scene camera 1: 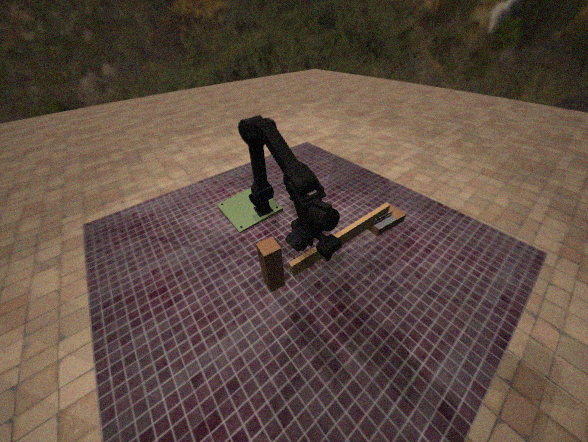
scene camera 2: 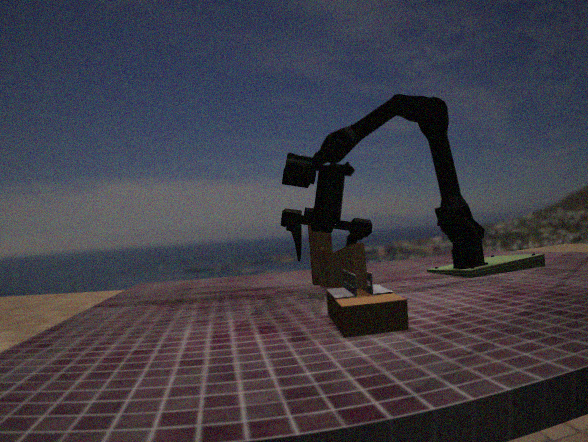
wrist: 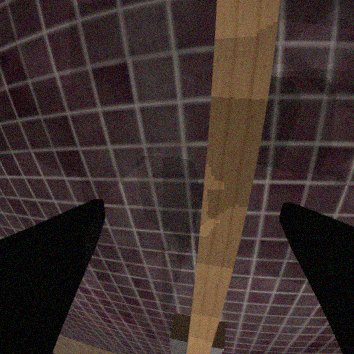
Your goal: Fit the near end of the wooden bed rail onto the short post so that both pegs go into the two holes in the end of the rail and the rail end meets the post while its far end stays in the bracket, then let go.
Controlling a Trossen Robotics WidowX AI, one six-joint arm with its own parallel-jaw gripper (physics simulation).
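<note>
The wooden bed rail (scene camera 1: pixel 362 223) (scene camera 2: pixel 356 257) (wrist: pixel 240 125) runs low above the mat. Its far end sits in the bracket (scene camera 1: pixel 388 224) (scene camera 2: pixel 370 316) (wrist: pixel 179 346), between the upright metal plates. Its near end is beside the short post (scene camera 1: pixel 272 265) (scene camera 2: pixel 320 245), with a small gap showing in scene camera 1. The post stands upright. The pegs and holes do not show. My gripper (scene camera 1: pixel 314 249) (scene camera 2: pixel 324 253) (wrist: pixel 194 209) is open and points down over the rail. In the wrist view the rail passes between the two fingers, nearer the right one, with nothing gripped.
The arm's base stands on a green plate (scene camera 1: pixel 239 215) (scene camera 2: pixel 520 262), behind the post in scene camera 1. A purple tiled mat (scene camera 1: pixel 200 340) (scene camera 2: pixel 200 370) (wrist: pixel 45 115) lies under everything, with paler paving (scene camera 1: pixel 45 320) around it.
</note>
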